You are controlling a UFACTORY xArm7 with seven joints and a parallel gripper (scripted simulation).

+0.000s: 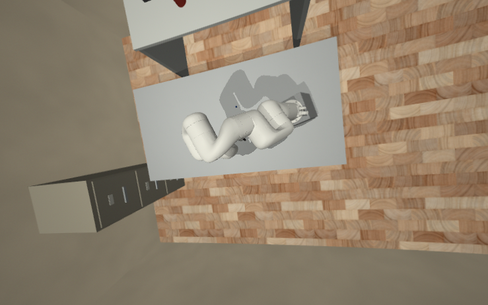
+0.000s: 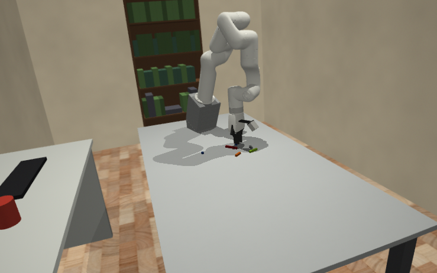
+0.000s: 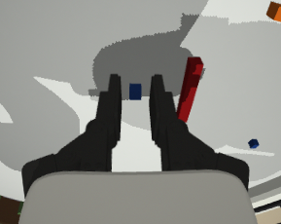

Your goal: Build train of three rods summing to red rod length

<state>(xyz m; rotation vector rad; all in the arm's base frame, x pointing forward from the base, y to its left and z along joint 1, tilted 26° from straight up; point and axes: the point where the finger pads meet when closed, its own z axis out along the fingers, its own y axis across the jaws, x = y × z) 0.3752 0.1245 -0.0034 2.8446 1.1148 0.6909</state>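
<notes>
My gripper is now 2 cm short of the red rod, 4 cm to the left of it and 3 cm above it. Round my hand: grey rod (6 cm ahead, 5 cm to the left, 3 cm below); then lime rod (11 cm ahead, 5 cm to the left, 3 cm below); then orange rod (13 cm ahead, 3 cm to the right, 3 cm below).
</notes>
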